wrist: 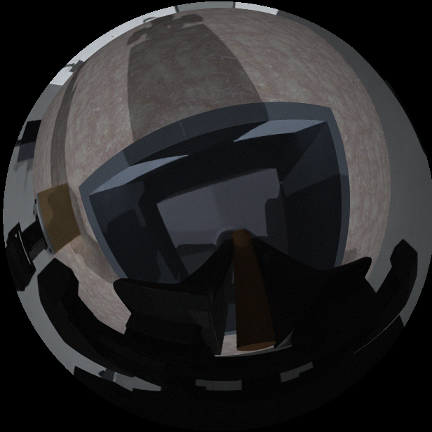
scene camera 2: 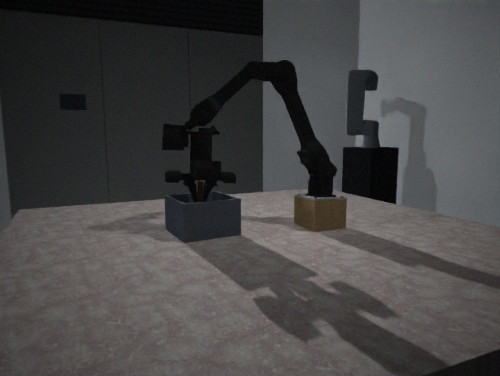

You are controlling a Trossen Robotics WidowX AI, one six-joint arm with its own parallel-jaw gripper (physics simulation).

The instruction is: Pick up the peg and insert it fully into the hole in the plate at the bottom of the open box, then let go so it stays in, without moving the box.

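Places are measured from the arm's base along level axes (x right, y ahead, z up), in centimetres.
Where they show: arm's base, origin of the base link: [scene camera 2: 320, 195].
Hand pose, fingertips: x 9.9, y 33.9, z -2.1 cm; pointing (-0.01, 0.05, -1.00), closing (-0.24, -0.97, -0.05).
Each offset is from my fingertips to the top centre of the thing. Level surfaces: height alone.
The brown peg {dx +0.0, dy -0.2, dz +7.4 cm} [scene camera 2: 201, 190] [wrist: 254, 305] stands roughly upright between the fingers of my gripper [scene camera 2: 200, 199] [wrist: 241, 244], which is shut on it. The fingertips reach down inside the open blue-grey box {dx +0.1, dy -0.6, dz +3.1 cm} [scene camera 2: 212, 219] [wrist: 344, 200]. In the wrist view, the grey plate [wrist: 210, 215] lies at the box's bottom. The peg's lower end is at the hole, and part of the hole's raised rim [wrist: 223, 234] shows just left of it. The fingers and the peg hide the rest of the hole, so how far the peg is in cannot be told.
The box walls stand around the fingers on all sides. The arm's tan base block [scene camera 2: 320, 212] [wrist: 59, 217] stands on the table {dz -6.7 cm} [scene camera 2: 125, 300] [wrist: 310, 65], right of the box in the scene view. A grey arm on a black pedestal [scene camera 2: 370, 172] stands behind the table.
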